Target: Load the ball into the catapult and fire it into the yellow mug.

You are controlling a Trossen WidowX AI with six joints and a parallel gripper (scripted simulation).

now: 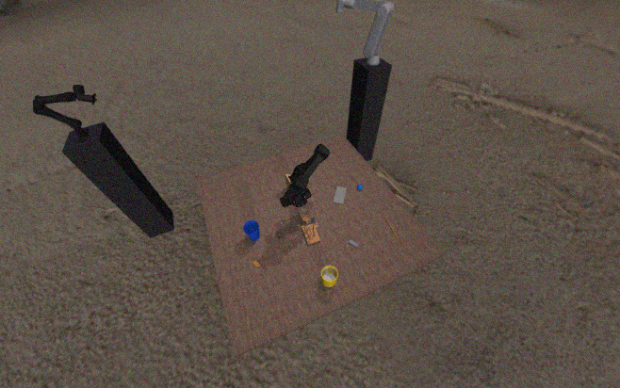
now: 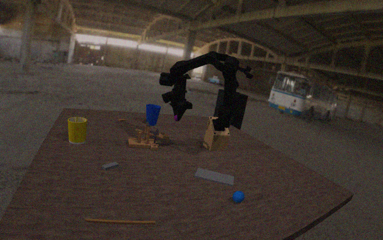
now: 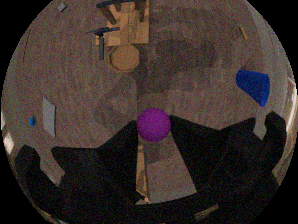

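The catapult lies 13 cm ahead of my gripper tip, 4 cm to the left of it and 8 cm below it. The rest, counted from my gripper tip: small purple ball: 1 cm above; grey slab: 4 cm behind, 34 cm to the left, 12 cm below; blue cup: 3 cm ahead, 31 cm to the right, 10 cm below.
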